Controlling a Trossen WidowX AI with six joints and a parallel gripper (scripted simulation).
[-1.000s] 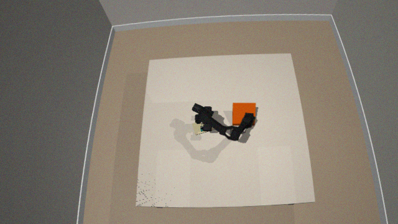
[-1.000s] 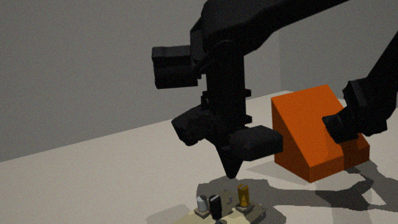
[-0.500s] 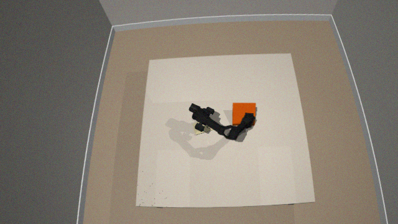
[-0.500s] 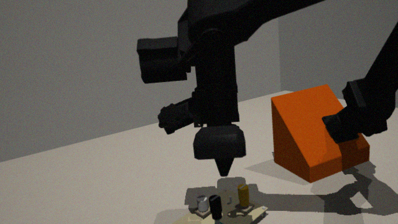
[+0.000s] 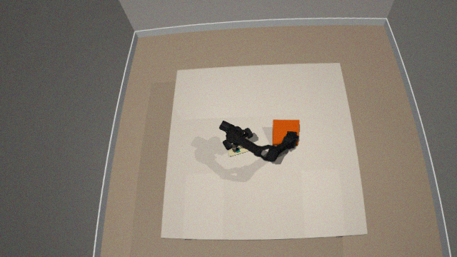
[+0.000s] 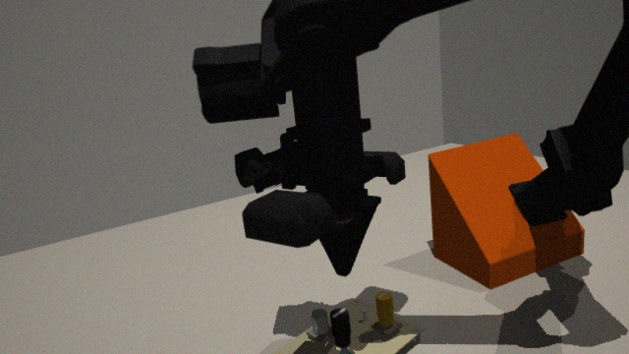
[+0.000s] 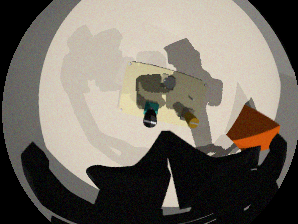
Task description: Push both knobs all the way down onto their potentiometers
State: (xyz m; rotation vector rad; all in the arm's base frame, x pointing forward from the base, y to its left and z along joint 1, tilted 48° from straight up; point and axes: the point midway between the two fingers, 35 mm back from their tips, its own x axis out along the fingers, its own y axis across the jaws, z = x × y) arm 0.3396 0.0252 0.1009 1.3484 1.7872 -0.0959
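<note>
Now: the black knob 1 cm ahead of my gripper tip, 1 cm to the left of it and 5 cm below it. The rest, counted from my gripper tip: yellow knob: 5 cm behind, 2 cm to the right, 6 cm below.
</note>
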